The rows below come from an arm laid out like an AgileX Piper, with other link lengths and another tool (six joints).
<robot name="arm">
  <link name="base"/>
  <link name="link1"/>
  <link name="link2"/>
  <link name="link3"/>
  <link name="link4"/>
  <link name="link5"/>
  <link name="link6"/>
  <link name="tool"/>
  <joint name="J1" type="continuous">
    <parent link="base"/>
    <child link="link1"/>
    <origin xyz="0 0 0.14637" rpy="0 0 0"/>
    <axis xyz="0 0 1"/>
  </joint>
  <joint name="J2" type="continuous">
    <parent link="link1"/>
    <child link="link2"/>
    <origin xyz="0 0 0" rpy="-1.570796 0 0"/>
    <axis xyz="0 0 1"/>
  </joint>
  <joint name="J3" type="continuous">
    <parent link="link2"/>
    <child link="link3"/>
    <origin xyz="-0.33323 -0.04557 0" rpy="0 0 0"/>
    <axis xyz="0 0 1"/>
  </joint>
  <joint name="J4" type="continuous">
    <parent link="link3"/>
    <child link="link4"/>
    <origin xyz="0.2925 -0.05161 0" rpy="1.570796 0 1.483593"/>
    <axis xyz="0 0 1"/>
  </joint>
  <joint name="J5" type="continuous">
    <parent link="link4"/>
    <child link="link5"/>
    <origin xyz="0 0 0" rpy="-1.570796 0 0"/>
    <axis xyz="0 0 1"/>
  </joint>
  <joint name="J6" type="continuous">
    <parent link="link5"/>
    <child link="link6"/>
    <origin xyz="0 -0.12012 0" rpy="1.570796 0 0"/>
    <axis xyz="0 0 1"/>
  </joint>
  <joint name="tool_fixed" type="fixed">
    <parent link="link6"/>
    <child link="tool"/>
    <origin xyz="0.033 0.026 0.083" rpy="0 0.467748 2.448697"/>
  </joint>
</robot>
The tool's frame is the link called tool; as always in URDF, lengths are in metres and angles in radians. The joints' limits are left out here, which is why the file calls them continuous.
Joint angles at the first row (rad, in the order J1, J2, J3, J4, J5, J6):
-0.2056 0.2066 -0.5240 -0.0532 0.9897 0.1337
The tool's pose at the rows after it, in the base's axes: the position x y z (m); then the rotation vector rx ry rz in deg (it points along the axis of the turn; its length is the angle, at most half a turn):
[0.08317 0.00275 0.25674 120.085 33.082 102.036]
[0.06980 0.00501 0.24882 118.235 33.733 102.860]
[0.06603 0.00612 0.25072 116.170 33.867 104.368]
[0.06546 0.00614 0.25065 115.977 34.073 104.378]
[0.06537 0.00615 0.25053 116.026 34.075 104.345]
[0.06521 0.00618 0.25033 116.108 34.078 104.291]
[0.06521 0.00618 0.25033 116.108 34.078 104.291]
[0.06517 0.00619 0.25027 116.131 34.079 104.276]
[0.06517 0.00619 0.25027 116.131 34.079 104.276]
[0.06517 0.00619 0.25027 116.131 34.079 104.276]
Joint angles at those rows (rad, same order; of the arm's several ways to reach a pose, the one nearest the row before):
-0.2056 0.1160 -0.5135 -0.0533 1.0459 0.1233
-0.2053 0.0324 -0.4945 -0.0532 1.0848 0.1104
-0.2020 -0.0016 -0.4947 -0.0523 1.0871 0.1084
-0.2020 -0.0051 -0.4947 -0.0523 1.0884 0.1053
-0.2020 -0.0050 -0.4947 -0.0523 1.0891 0.1053
-0.2020 -0.0050 -0.4947 -0.0523 1.0904 0.1053
-0.2020 -0.0050 -0.4947 -0.0523 1.0904 0.1053
-0.2020 -0.0050 -0.4947 -0.0523 1.0907 0.1053
-0.2020 -0.0050 -0.4947 -0.0523 1.0907 0.1053
-0.2020 -0.0050 -0.4947 -0.0523 1.0907 0.1053

